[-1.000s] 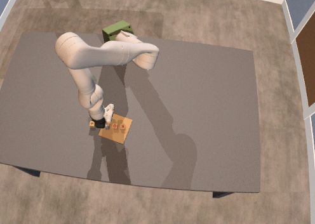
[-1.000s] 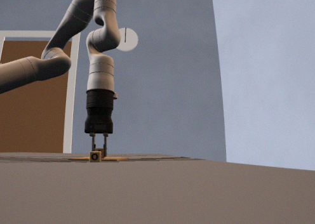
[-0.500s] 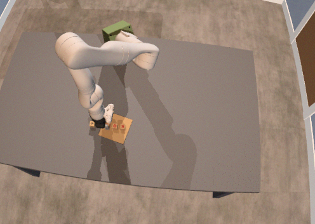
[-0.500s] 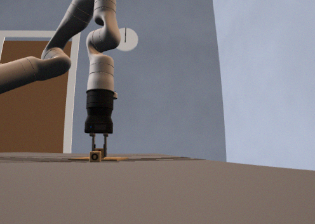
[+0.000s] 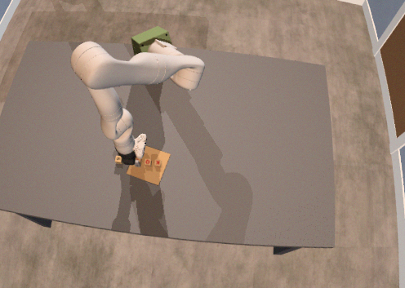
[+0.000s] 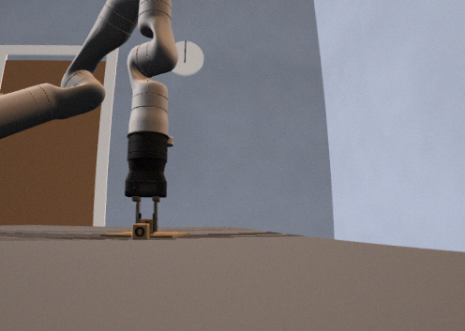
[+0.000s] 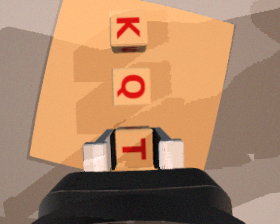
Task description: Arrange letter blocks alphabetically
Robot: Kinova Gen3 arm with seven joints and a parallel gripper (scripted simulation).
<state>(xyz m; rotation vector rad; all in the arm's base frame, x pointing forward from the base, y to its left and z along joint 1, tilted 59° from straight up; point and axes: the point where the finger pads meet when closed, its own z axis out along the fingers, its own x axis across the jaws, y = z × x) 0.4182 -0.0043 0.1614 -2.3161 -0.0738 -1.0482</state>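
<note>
My gripper is now 4 cm to the right of the orange mat, 3 cm above it and 2 cm past it.
</note>
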